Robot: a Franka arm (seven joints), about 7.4 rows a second.
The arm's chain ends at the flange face. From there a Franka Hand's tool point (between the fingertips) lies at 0.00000 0.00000 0.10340 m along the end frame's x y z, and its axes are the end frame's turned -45 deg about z.
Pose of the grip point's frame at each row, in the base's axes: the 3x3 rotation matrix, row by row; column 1 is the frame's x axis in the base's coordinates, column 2 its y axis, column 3 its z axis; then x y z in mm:
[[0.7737 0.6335 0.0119], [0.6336 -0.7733 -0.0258], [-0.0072 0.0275 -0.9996]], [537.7 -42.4 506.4]
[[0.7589 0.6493 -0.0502], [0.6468 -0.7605 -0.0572], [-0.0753 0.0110 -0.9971]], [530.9 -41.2 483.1]
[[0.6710 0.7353 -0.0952], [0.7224 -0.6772 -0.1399], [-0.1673 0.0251 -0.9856]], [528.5 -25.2 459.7]
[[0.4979 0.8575 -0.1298], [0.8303 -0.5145 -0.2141], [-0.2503 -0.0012 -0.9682]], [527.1 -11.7 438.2]
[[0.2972 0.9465 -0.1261], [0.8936 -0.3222 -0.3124], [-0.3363 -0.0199 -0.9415]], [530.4 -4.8 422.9]
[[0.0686 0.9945 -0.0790], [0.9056 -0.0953 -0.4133], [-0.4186 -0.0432 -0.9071]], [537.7 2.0 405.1]
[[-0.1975 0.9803 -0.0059], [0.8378 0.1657 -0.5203], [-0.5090 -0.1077 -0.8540]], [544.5 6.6 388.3]
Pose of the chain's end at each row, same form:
[[0.9950 -0.0991 0.0119], [-0.0988 -0.9948 -0.0258], [0.0144 0.0245 -0.9996]], [536.5 -39.7 609.8]
[[0.9957 -0.0775 -0.0502], [-0.0804 -0.9951 -0.0572], [-0.0455 0.0610 -0.9971]], [536.1 -35.3 586.2]
[[0.9944 0.0455 -0.0952], [0.0320 -0.9897 -0.1399], [-0.1006 0.1360 -0.9856]], [538.3 -10.7 561.6]
[[0.9584 0.2543 -0.1298], [0.2233 -0.9509 -0.2141], [-0.1778 0.1761 -0.9682]], [540.5 10.4 538.3]
[[0.8794 0.4591 -0.1261], [0.4040 -0.8597 -0.3124], [-0.2519 0.2237 -0.9415]], [543.4 27.5 520.3]
[[0.7517 0.6547 -0.0790], [0.5730 -0.7077 -0.4133], [-0.3265 0.2654 -0.9071]], [545.9 44.7 498.9]
[[0.5535 0.8328 -0.0059], [0.7096 -0.4752 -0.5203], [-0.4361 0.2838 -0.8540]], [545.1 60.4 476.6]

